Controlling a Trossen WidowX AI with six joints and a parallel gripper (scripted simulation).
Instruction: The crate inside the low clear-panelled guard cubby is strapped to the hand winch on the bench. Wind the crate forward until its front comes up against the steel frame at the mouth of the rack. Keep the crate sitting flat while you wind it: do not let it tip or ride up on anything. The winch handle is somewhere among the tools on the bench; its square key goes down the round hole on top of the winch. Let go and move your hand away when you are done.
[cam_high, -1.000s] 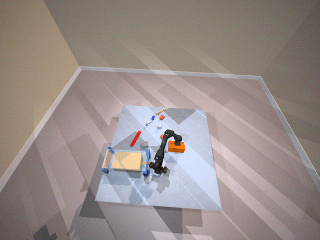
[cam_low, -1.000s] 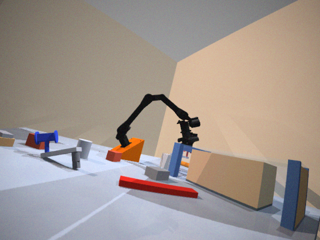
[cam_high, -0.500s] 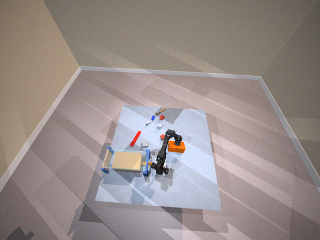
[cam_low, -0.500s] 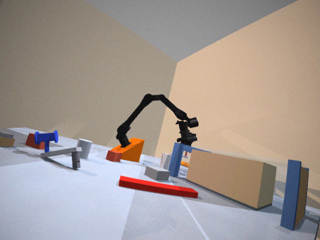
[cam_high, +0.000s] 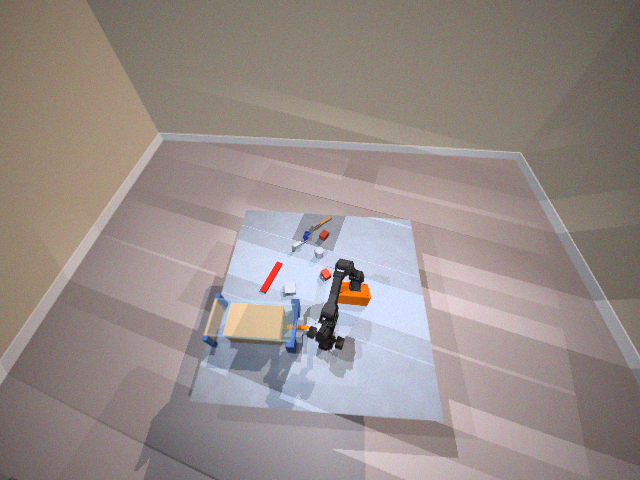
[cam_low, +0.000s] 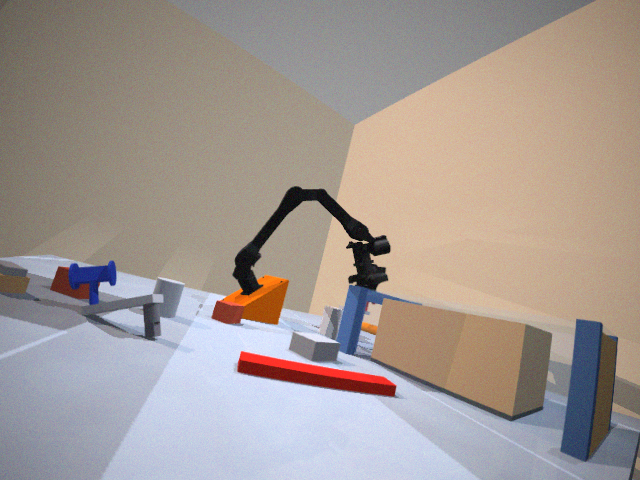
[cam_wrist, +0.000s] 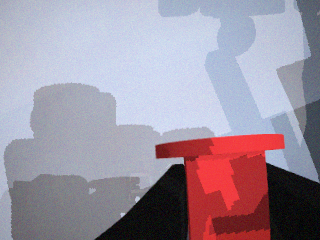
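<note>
My gripper tip is 1 cm past the red-knobbed winch handle, 5 cm to the left of it and 3 cm above it. Also, from my gripper tip: red knob 1 cm behind, 2 cm to the right; then blue frame 15 cm ahead, 13 cm to the right, 3 cm below; then winch 3 cm behind, 12 cm to the right, 10 cm below.
</note>
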